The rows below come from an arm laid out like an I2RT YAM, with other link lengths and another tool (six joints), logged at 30 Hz.
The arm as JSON. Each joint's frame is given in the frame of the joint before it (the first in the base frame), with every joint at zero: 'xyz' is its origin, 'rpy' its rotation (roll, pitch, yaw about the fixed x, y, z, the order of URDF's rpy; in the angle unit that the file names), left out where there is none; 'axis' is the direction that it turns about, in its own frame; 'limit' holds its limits. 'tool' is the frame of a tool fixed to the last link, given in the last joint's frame.
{
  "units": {
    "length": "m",
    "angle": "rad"
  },
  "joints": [
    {
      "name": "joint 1",
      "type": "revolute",
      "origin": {
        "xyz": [
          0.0,
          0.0,
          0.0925
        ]
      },
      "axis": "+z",
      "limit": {
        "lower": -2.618,
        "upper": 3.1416
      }
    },
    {
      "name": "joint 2",
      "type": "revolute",
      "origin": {
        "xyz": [
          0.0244,
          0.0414,
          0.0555
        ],
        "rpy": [
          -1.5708,
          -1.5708,
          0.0
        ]
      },
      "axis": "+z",
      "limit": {
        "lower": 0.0,
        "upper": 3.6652
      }
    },
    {
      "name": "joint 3",
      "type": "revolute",
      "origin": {
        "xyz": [
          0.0,
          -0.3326,
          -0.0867
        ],
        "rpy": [
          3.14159,
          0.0,
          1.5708
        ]
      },
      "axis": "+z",
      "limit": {
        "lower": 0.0,
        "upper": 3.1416
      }
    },
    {
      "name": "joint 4",
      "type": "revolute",
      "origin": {
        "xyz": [
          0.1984,
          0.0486,
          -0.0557
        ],
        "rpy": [
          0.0,
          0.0,
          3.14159
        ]
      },
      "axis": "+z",
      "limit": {
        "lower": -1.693,
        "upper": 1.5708
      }
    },
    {
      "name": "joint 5",
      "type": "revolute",
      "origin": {
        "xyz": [
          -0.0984,
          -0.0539,
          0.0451
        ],
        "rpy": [
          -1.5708,
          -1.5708,
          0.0
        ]
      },
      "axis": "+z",
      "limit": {
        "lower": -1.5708,
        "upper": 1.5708
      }
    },
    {
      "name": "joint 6",
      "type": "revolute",
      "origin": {
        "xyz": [
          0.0,
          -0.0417,
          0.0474
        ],
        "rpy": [
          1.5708,
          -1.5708,
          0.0
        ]
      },
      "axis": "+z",
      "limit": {
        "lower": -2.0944,
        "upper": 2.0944
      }
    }
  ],
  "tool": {
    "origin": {
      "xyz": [
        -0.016,
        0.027,
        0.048
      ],
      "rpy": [
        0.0,
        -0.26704,
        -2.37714
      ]
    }
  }
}
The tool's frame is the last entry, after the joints.
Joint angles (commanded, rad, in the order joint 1, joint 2, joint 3, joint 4, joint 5, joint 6), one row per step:
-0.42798 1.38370 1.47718 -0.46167 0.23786 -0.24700
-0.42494 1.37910 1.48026 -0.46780 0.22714 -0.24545
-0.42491 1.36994 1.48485 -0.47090 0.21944 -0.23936
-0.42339 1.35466 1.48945 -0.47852 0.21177 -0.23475
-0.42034 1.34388 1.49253 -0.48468 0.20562 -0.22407
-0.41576 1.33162 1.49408 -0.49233 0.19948 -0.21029
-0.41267 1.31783 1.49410 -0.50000 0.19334 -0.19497
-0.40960 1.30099 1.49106 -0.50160 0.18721 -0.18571
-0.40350 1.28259 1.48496 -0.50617 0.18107 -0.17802
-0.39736 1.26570 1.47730 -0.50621 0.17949 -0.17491
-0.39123 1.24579 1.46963 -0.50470 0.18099 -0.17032
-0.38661 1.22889 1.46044 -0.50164 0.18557 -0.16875
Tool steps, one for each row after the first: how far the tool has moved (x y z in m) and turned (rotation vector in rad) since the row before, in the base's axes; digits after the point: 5 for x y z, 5 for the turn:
-0.00092 0.00265 0.00156 0.00400 -0.00391 0.01250
-0.00281 0.00202 0.00422 0.00259 -0.01434 0.00513
-0.00479 0.00346 0.00518 0.00080 -0.01490 0.00718
-0.00311 0.00302 0.00361 0.00680 -0.01392 0.00536
-0.00343 0.00363 0.00323 0.00987 -0.01416 0.00597
-0.00417 0.00337 0.00308 0.01116 -0.01488 0.00408
-0.00490 0.00370 0.00370 0.00410 -0.01701 0.00605
-0.00504 0.00474 0.00229 0.00471 -0.01198 0.00966
-0.00447 0.00402 0.00189 -0.00068 -0.01030 0.00675
-0.00557 0.00406 0.00292 -0.00199 -0.01495 0.00341
-0.00473 0.00289 0.00164 -0.00397 -0.01032 -0.00021

